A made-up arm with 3 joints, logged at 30 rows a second.
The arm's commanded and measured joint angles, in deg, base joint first. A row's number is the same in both.
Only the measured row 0 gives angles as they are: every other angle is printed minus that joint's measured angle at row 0.
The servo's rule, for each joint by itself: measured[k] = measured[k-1] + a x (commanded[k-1-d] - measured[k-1]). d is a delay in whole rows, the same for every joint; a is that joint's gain. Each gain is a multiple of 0.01, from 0.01 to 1. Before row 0 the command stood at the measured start. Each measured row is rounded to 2 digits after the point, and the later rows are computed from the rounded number. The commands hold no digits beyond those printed.
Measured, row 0:
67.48, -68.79, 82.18
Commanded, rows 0 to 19:
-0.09, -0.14, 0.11
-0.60, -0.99, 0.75
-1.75, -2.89, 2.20
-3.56, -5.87, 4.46
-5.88, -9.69, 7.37
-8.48, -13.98, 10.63
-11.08, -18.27, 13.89
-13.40, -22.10, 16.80
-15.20, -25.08, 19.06
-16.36, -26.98, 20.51
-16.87, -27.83, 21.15
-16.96, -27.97, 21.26
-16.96, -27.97, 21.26
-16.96, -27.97, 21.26
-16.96, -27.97, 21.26
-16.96, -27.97, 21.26
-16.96, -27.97, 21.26
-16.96, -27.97, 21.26
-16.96, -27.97, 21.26
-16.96, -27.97, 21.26
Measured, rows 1 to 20:
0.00, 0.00, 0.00
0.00, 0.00, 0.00
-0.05, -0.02, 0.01
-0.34, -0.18, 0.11
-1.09, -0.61, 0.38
-2.40, -1.45, 0.91
-4.24, -2.77, 1.75
-6.49, -4.56, 2.90
-8.92, -6.75, 4.33
-11.29, -9.21, 5.95
-13.36, -11.75, 7.65
-14.95, -14.19, 9.32
-15.97, -16.37, 10.86
-16.49, -18.23, 12.21
-16.74, -19.79, 13.39
-16.86, -21.10, 14.41
-16.91, -22.20, 15.30
-16.94, -23.12, 16.07
-16.95, -23.90, 16.74
-16.96, -24.55, 17.33
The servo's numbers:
d 2
a 0.53 0.16 0.13

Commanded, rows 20 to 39:
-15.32, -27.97, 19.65
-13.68, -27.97, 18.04
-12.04, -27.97, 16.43
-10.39, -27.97, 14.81
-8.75, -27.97, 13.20
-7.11, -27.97, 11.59
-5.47, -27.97, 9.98
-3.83, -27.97, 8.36
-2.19, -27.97, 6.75
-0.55, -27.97, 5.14
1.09, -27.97, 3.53
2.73, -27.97, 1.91
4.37, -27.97, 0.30
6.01, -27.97, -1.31
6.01, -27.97, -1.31
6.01, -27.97, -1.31
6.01, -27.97, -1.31
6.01, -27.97, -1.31
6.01, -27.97, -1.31
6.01, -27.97, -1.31
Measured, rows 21 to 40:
-16.96, -25.10, 17.84
-16.96, -25.56, 18.28
-16.09, -25.95, 18.46
-14.81, -26.27, 18.41
-13.34, -26.54, 18.15
-11.78, -26.77, 17.72
-10.17, -26.96, 17.13
-8.55, -27.12, 16.41
-6.92, -27.26, 15.57
-5.28, -27.37, 14.63
-3.64, -27.47, 13.61
-2.00, -27.55, 12.51
-0.36, -27.62, 11.34
1.28, -27.68, 10.11
2.92, -27.73, 8.83
4.56, -27.77, 7.51
5.33, -27.80, 6.36
5.69, -27.83, 5.36
5.86, -27.85, 4.49
5.94, -27.87, 3.74

